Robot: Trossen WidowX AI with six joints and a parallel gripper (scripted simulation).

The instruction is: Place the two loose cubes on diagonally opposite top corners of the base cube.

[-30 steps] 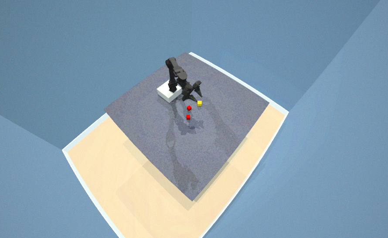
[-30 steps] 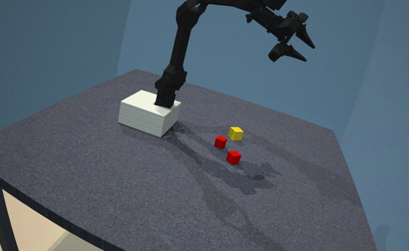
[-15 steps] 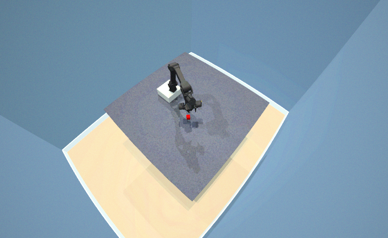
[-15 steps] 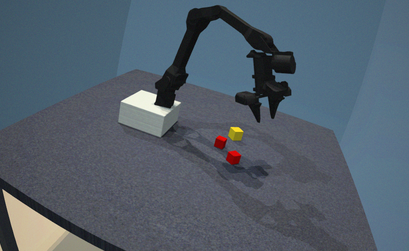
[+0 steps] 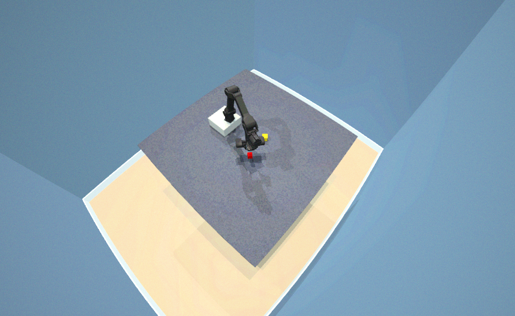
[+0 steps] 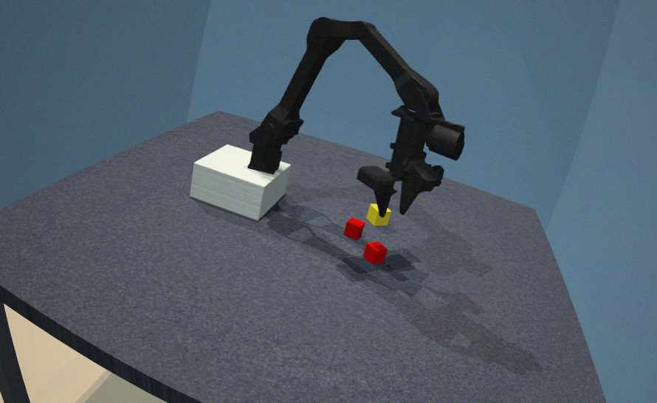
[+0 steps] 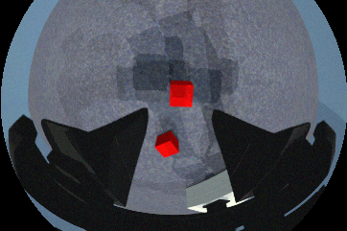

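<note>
The red cube lies 10 mm behind my gripper tip and 90 mm below it.
</note>
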